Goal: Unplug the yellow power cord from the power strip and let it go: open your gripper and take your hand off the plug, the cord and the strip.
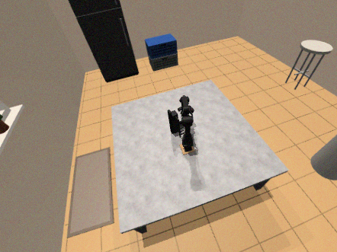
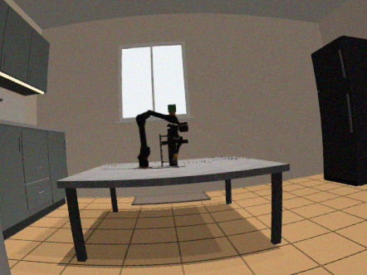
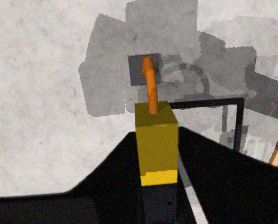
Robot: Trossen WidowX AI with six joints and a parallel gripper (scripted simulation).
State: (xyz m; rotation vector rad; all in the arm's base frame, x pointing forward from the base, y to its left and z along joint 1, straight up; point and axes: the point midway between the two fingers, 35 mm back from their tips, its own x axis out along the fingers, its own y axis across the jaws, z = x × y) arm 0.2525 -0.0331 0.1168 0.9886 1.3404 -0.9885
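Now: gripper tip 3 cm to the right of the yellow plug and 1 cm past it.
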